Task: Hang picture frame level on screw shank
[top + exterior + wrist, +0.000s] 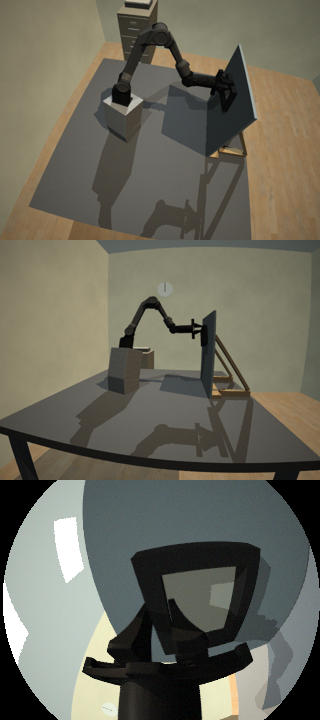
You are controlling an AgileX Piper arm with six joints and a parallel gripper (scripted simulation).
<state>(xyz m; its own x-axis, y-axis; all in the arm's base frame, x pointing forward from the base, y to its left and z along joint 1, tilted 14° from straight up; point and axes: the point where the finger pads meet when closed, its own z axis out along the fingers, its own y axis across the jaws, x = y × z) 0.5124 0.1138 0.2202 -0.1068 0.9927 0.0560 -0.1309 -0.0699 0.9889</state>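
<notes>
Right now my hand is 1 cm short of the black picture frame, 1 cm to the right of it and 6 cm above it. Round my hand: upright board: 3 cm ahead, 17 cm below.
</notes>
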